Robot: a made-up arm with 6 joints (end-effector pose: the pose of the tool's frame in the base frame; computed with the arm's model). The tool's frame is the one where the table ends. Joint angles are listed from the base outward.
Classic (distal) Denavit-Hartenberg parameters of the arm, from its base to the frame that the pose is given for. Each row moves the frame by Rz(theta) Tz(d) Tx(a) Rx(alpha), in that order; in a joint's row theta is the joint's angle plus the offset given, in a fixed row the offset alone. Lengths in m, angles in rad.
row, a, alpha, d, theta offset
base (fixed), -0.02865, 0, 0, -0.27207
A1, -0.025, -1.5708, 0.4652, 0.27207
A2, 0.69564, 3.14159, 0, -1.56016
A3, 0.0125, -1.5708, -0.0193, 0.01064
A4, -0.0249, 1.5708, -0.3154, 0
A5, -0.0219, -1.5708, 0.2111, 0
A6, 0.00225, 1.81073, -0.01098, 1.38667
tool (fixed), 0, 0, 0.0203, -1.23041
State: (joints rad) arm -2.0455 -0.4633 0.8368 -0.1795 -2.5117 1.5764
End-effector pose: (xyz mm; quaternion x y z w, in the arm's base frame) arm -77.2 273.9 1360.3 0.1997 0.7194 -0.1843 0.6392
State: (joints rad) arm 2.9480 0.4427 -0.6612 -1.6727 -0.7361 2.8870
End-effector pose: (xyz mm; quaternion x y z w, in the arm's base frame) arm -293.1 -47.7 739.8 0.4081 0.1937 -0.7293 0.5138
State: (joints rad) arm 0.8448 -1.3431 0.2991 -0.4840 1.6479 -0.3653
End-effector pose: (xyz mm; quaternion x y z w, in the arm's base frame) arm -315.7 -574.2 953.7 -0.4075 0.8672 -0.2245 0.1775
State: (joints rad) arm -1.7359 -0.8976 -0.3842 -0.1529 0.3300 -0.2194
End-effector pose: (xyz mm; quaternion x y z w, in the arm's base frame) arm -174.7 290.4 1030.1 -0.1264 -0.3582 -0.4985 0.7793
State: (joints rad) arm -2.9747 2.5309 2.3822 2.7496 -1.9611 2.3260
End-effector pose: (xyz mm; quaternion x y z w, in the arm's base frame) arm -645.7 -289.2 -39.6 -0.7226 -0.2835 -0.4875 0.3997
